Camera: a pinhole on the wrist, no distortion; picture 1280 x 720 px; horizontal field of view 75.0 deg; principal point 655.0 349.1 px. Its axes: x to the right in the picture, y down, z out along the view. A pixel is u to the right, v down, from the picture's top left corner.
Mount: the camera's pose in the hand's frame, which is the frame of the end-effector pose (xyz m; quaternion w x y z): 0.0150 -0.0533 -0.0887 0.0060 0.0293 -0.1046 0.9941
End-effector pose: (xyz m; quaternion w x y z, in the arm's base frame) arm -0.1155 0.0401 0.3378 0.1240 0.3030 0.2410 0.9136
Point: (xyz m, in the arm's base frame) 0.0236 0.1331 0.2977
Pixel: 1205 447
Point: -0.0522 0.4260 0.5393
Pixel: 366 508
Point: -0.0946 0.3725 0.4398
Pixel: 339 629
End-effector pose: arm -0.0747 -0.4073 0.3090 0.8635 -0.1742 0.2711 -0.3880
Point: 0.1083 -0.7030 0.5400
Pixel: 198 492
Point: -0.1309 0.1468 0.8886
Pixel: outside the picture
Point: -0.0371 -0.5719 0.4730
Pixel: 441 560
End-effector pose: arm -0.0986 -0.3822 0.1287 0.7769 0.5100 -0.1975 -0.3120
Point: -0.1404 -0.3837 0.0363
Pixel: 1131 620
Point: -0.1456 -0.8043 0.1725
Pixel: 238 249
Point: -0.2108 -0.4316 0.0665
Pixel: 1006 422
